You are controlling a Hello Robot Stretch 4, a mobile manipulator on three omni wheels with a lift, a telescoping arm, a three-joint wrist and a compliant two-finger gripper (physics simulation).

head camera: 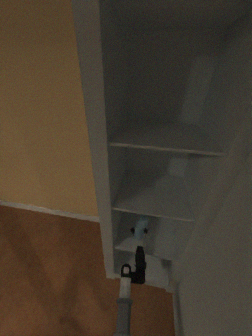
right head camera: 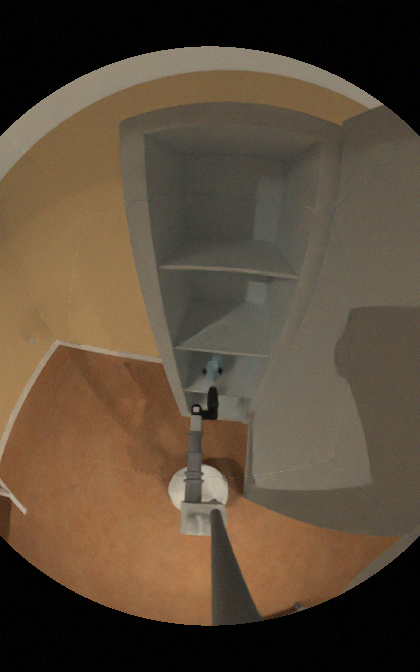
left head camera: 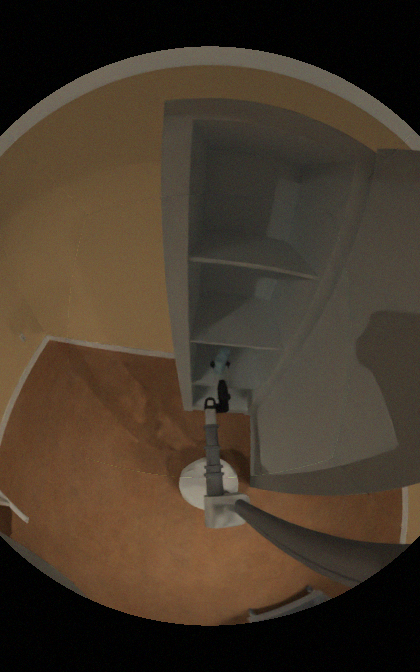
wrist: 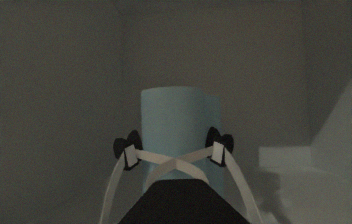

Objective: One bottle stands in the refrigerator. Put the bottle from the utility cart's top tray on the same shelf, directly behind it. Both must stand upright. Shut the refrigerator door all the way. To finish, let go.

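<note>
My gripper is inside the refrigerator, shut on a light-blue bottle. In the wrist view this bottle looks near upright, its top edge slightly slanted. A second light-blue bottle shows partly behind its right side, mostly hidden. Both are over the compartment below the second shelf board; their bases are hidden. In the head views the two bottles cannot be told apart clearly. The refrigerator door stands wide open at the right.
The shelf board runs above the gripper. The refrigerator's left side wall is close to the arm. A grey object lies at the lower edge; I cannot tell whether it is the cart.
</note>
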